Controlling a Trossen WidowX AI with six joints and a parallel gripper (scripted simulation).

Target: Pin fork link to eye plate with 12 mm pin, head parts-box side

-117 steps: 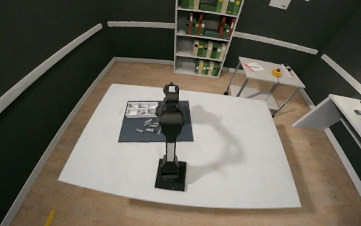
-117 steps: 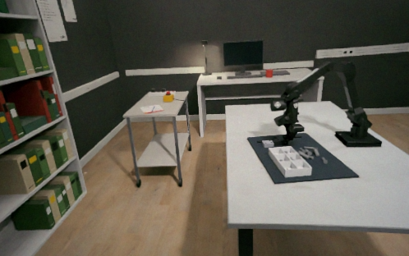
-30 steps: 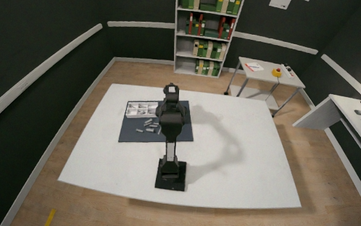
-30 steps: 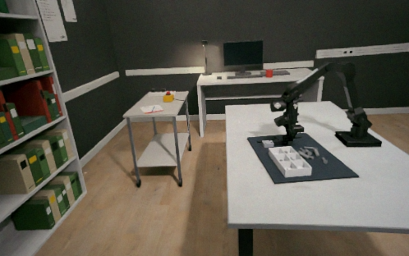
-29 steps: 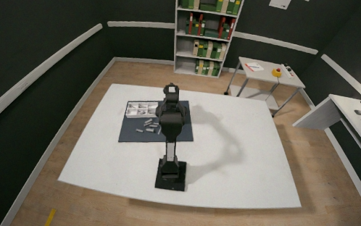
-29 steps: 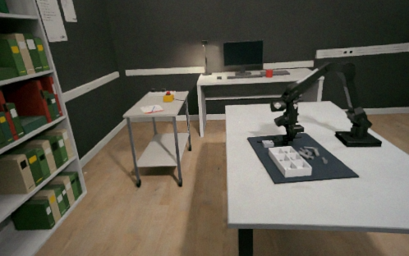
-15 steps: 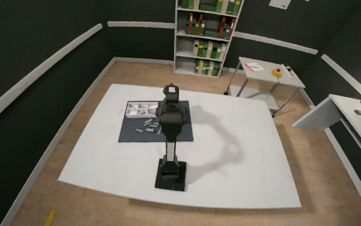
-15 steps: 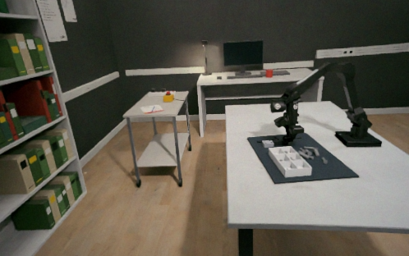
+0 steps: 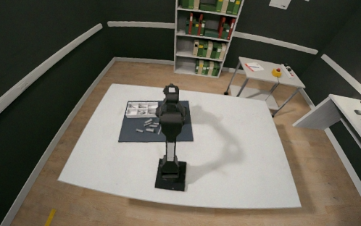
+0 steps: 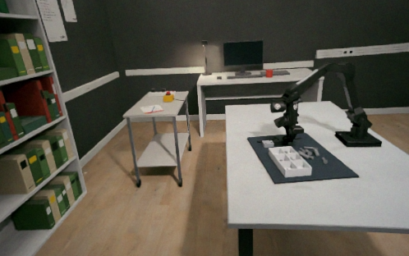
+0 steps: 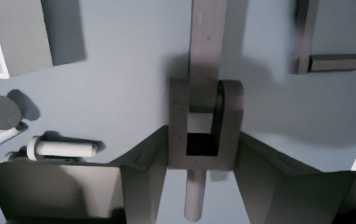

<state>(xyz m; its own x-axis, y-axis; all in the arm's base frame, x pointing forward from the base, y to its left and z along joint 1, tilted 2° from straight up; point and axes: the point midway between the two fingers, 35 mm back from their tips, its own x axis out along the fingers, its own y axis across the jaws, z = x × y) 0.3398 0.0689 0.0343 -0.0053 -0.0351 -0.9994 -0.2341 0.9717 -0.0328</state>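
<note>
My gripper is now 30 mm short of the eye plate, 10 mm to the right of it and 50 mm above it. The rest, counted from my hand: dark blue mat 100 mm to the left, 60 mm below; grey block 110 mm ahead, 30 mm to the left, 40 mm below; pin 50 mm behind, 80 mm to the left, 50 mm below.
</note>
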